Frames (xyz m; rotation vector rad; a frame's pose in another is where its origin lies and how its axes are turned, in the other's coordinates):
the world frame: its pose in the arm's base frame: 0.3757 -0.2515 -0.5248 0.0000 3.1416 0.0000
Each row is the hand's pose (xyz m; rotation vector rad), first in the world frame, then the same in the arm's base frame.
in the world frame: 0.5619 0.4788 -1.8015 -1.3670 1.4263 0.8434
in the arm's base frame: -0.1862 0.2273 1.2767 -0.8056 -1.1122 -1.3057
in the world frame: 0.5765 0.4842 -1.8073 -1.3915 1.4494 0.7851
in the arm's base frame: -0.2008 0.2327 1.2825 -0.7460 -1.0991 -1.3221
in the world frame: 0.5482 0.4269 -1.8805 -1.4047 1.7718 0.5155
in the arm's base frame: -0.1725 0.1754 1.3557 -0.4538 -0.8904 -1.2366
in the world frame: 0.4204 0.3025 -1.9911 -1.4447 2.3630 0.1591
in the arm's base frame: -0.0447 0.0510 1.4663 -0.1193 -0.3865 -1.0834
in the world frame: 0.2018 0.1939 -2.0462 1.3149 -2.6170 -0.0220
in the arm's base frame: 0.1739 -0.0576 1.5214 -0.0155 0.2206 -0.9276
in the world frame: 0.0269 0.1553 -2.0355 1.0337 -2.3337 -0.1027
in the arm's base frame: 0.3488 -0.0962 1.5107 -0.0804 0.6042 -0.8088
